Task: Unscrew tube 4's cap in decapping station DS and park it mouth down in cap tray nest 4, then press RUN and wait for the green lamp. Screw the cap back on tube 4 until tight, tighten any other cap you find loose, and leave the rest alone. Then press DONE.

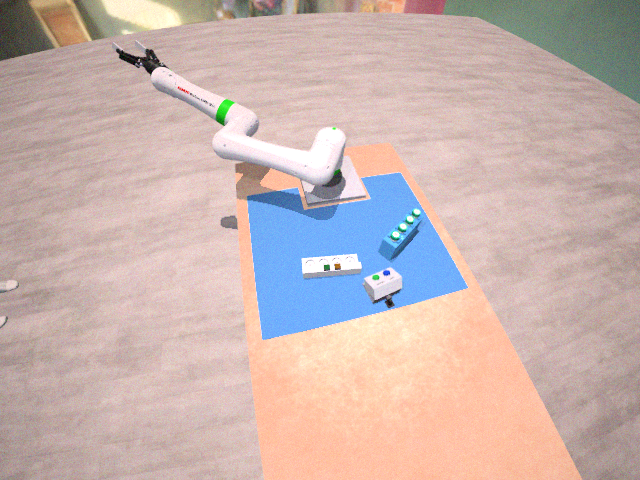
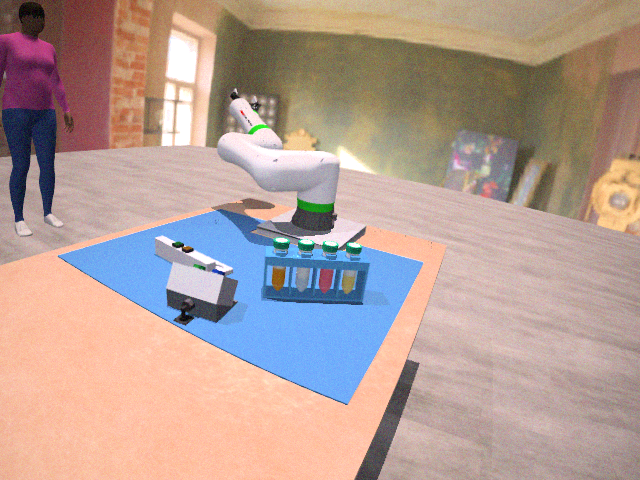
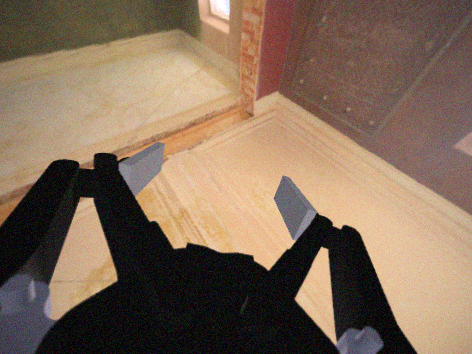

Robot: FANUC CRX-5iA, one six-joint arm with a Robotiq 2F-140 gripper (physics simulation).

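Where they show: gripper, between the fingertips: (image 1: 124, 44) (image 2: 244, 94) (image 3: 223, 172); arm's base, origin of its link: (image 2: 312, 223).
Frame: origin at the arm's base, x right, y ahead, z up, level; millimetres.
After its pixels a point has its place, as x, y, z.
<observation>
A blue rack (image 1: 391, 248) @(-74, 501, 51) (image 2: 315, 257) @(-170, 458, 68) holds several upright tubes with green caps, all on; the liquids are orange, whitish, red and yellow. Which one is tube 4, and whether any cap is loose, I cannot tell. A white cap tray (image 1: 330, 273) @(168, 498, -6) (image 2: 165, 248) @(218, 486, 3) shows round nests with no cap in them, and small dark green and amber squares on it. A box (image 1: 383, 286) @(24, 628, 49) (image 2: 193, 282) @(4, 636, 33) has a green button (image 1: 375, 277) @(34, 586, 43) and a blue button (image 1: 386, 272) @(-13, 582, 43); the labels are too small to read. My gripper (image 1: 127, 46) @(818, -794, 486) (image 3: 223, 172) @(818, -794, 486) is open and empty, raised far from the rack, beyond the table edge.
These things stand on a blue mat (image 1: 289, 227) @(254, 227, -28) (image 2: 289, 346) @(-201, 641, -28) on a wooden table (image 1: 392, 392) @(123, 941, -31) (image 2: 155, 403) @(-98, 858, -31). The arm's base plate (image 1: 356, 178) @(-136, 55, -7) (image 2: 348, 235) @(-139, 33, -5) is at the back. A small black bracket (image 1: 389, 301) @(-2, 666, -27) (image 2: 184, 315) @(-3, 675, -17) is at the button box. A person (image 2: 31, 77) stands beyond the table.
</observation>
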